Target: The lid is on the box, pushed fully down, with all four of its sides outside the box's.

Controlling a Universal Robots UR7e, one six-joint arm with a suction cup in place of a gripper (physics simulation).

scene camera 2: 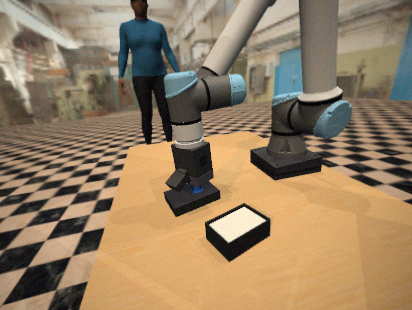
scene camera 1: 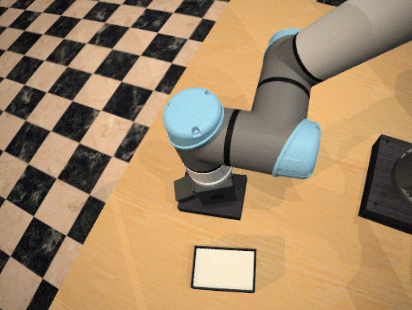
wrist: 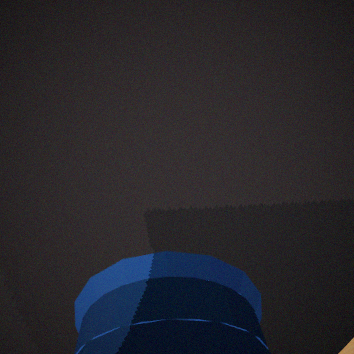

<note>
In view: my suction cup (wrist: 164,295) and a black lid (scene camera 2: 181,203).
The black lid is seen too in scene camera 1 (scene camera 1: 234,212) and in the wrist view (wrist: 210,134).
</note>
